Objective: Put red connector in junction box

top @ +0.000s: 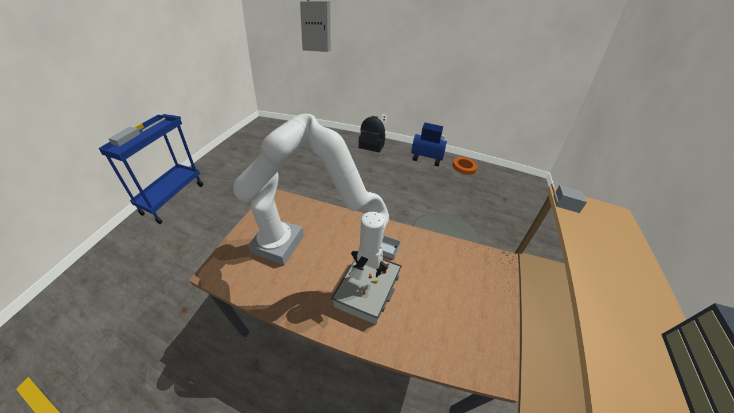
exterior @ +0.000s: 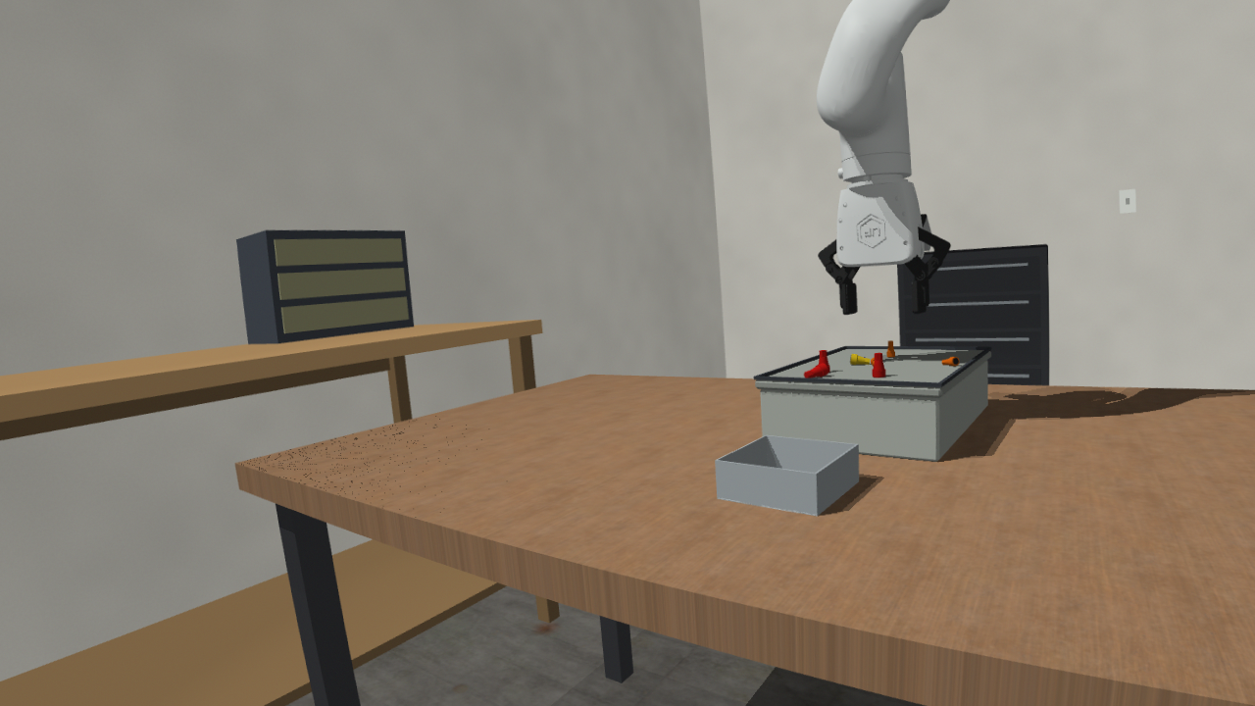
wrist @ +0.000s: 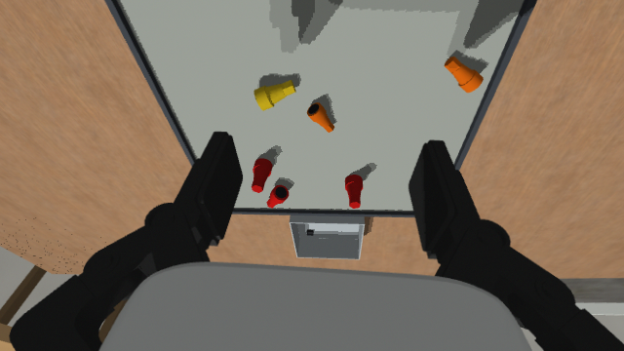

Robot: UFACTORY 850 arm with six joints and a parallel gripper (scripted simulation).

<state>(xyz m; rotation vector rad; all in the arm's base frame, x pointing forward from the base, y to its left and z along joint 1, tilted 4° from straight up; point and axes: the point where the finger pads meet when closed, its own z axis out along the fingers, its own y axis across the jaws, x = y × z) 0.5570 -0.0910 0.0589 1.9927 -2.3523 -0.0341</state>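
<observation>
Now: the yellow connector 7 cm below my hand and 4 cm ahead of it. The rest, counted from my hand: grey tool case (10 cm below, 2 cm to the right, 1 cm ahead).
</observation>
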